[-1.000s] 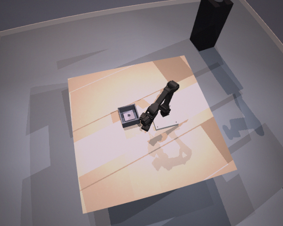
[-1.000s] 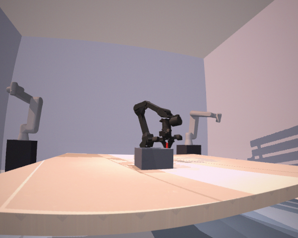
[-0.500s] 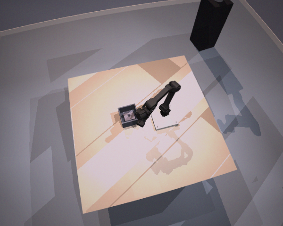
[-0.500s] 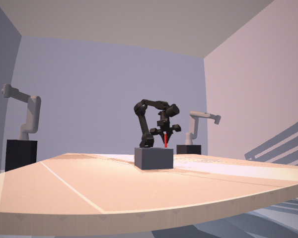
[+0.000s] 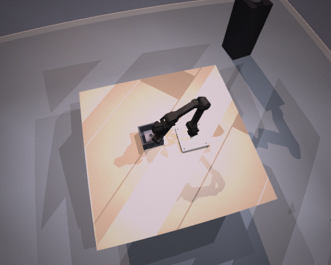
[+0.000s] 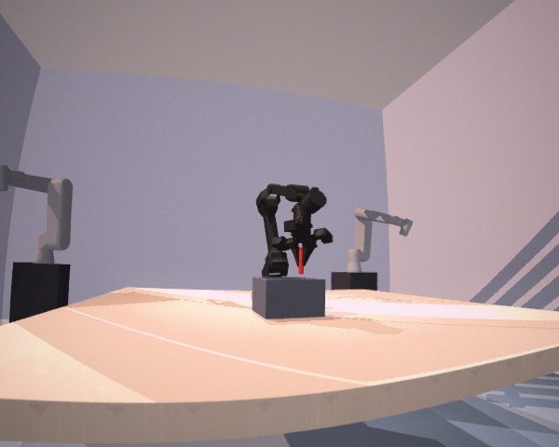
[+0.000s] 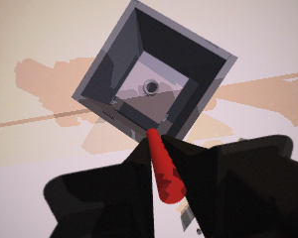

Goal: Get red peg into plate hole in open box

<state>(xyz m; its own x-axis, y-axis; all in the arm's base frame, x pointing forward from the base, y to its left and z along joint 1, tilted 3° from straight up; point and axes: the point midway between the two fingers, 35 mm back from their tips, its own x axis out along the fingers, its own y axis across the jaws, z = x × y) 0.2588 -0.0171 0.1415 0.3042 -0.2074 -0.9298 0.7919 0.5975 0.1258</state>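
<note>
Now: the pale bottom plate 90 mm below my gripper tip, 60 mm to the right of it and 40 mm ahead of it. From my gripper tip the other things lie so: red peg 20 mm above, 10 mm behind; then grey box 110 mm below, 60 mm to the right, 40 mm ahead.
</note>
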